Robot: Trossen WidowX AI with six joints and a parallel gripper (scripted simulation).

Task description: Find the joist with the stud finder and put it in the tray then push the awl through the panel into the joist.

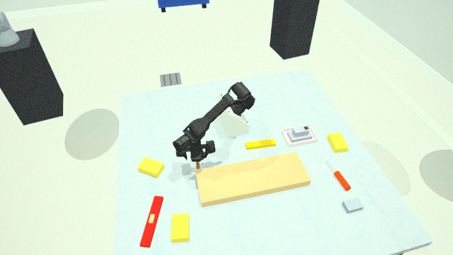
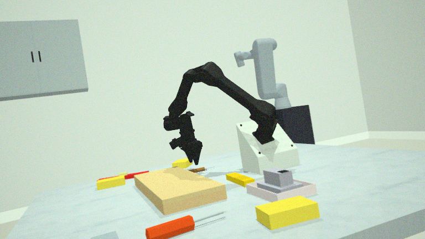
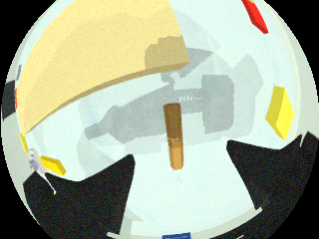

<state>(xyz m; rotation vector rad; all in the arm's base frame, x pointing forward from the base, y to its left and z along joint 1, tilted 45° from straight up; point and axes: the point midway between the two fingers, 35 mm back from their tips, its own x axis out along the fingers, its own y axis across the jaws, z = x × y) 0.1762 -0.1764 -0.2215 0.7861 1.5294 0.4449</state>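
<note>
Right now my gripper tip is 3 cm past the awl, 1 cm to the right of it and 3 cm above it. Also, from my gripper tip: yellow bar: 1 cm ahead, 35 cm to the left, 3 cm below; red level: 23 cm ahead, 28 cm to the right, 2 cm below; pale pink tray: 4 cm ahead, 58 cm to the left, 2 cm below.
</note>
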